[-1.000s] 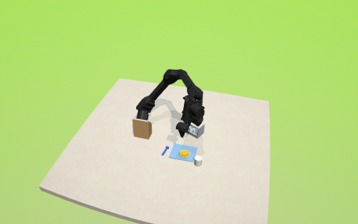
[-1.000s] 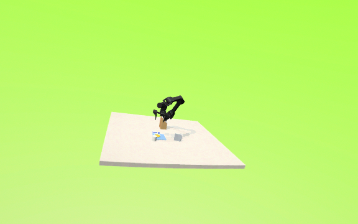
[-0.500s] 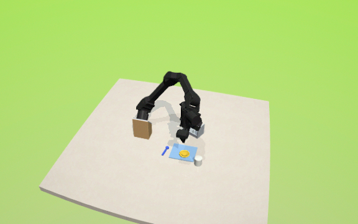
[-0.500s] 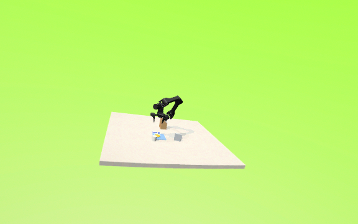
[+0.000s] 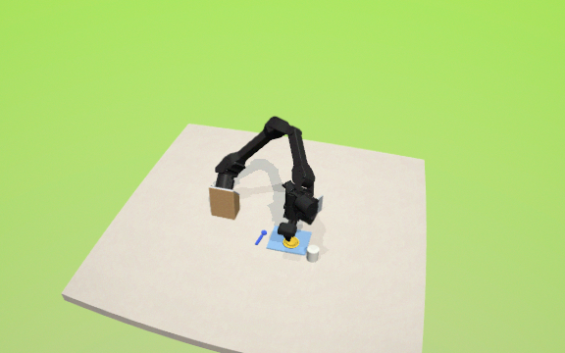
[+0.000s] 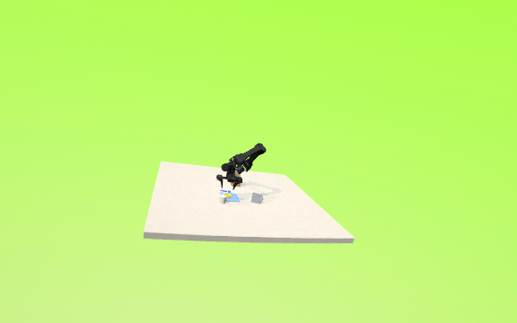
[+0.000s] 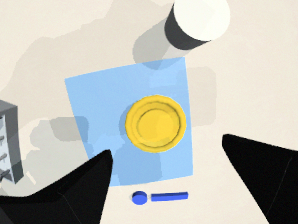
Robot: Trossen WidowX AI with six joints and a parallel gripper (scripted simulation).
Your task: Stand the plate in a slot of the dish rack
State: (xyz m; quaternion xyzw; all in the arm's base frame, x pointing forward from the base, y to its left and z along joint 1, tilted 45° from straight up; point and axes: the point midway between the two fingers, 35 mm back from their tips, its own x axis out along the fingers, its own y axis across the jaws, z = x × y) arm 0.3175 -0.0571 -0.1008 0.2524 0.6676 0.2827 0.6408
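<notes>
Now: gripper tip 10 mm to the right of the yellow plate and 50 mm above it. From my gripper tip the other things lie so: white cup 90 mm ahead, 40 mm to the right, 40 mm below; then blue spoon 120 mm behind, 20 mm to the left, 60 mm below; then grey dish rack 10 mm behind, 240 mm to the left, 40 mm below.
</notes>
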